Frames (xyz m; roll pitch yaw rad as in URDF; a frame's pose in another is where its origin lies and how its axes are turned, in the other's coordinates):
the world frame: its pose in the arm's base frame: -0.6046 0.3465 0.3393 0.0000 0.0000 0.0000
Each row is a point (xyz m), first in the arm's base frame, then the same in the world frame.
Working: the arm's base frame: its pose in the world frame: 0.6046 -0.3465 -0.3393 0.0000 0.0000 0.0000

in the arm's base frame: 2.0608 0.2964 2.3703
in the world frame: 2.6654 -0.0501 2.0310
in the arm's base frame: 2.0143 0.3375 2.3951
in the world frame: 2.6189 -0.0090 2.0558
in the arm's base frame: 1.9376 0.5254 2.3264
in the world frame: 2.5422 0.1789 1.9871
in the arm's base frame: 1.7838 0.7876 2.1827
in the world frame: 2.3884 0.4411 1.8434
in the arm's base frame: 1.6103 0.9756 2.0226
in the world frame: 2.2149 0.6291 1.6833
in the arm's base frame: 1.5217 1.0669 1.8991
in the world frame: 2.1263 0.7204 1.5598
